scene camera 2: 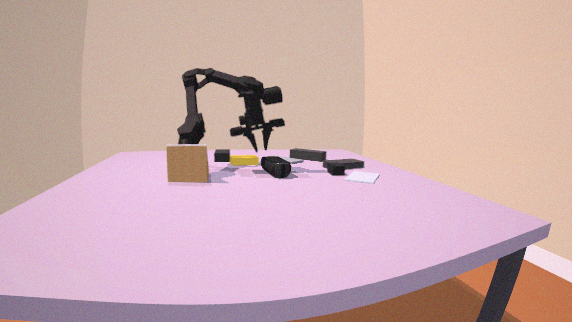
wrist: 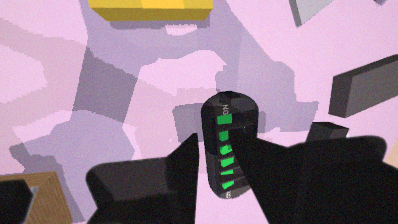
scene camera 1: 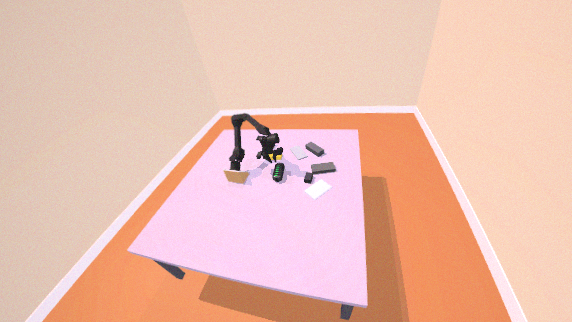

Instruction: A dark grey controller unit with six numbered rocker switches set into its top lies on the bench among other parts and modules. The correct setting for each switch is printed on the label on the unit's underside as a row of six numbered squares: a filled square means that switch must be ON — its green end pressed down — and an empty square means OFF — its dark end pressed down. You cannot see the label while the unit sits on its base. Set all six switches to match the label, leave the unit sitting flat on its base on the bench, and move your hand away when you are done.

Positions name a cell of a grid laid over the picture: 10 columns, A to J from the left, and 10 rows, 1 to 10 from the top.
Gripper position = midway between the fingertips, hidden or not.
Note:
I see my gripper (scene camera 2: E5).
My gripper is seen too in the wrist view (wrist: F7).

